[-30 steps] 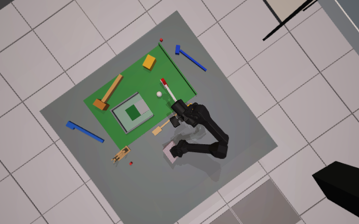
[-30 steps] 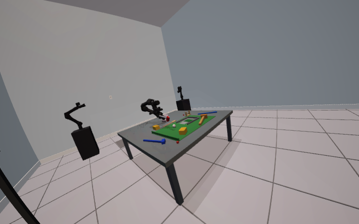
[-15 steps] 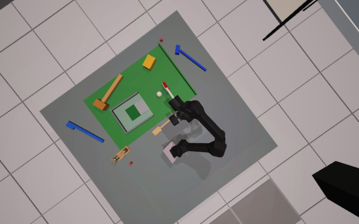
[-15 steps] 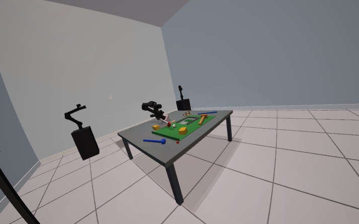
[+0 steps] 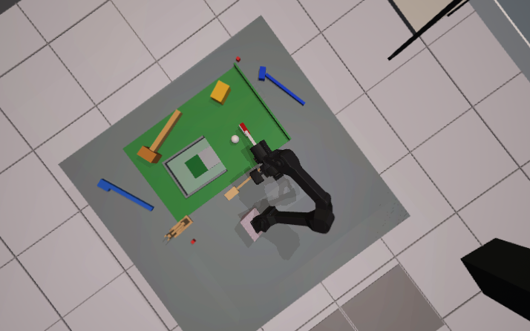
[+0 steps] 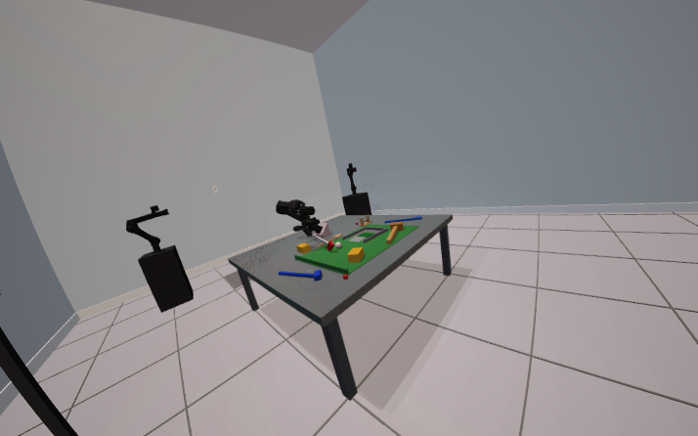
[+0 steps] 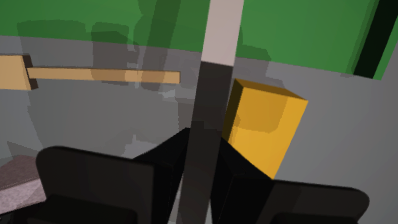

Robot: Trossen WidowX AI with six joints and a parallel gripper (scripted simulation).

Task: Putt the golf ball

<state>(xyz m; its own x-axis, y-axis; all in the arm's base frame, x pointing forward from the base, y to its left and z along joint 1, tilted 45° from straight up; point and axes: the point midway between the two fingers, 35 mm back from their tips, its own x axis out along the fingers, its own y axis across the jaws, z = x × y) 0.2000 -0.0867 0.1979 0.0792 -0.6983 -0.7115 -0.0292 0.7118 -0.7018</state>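
The tan rod is 180 mm to the left of my gripper tip and 80 mm below it. Round my gripper tip: white golf ball: 210 mm ahead, 70 mm to the left, 60 mm below.
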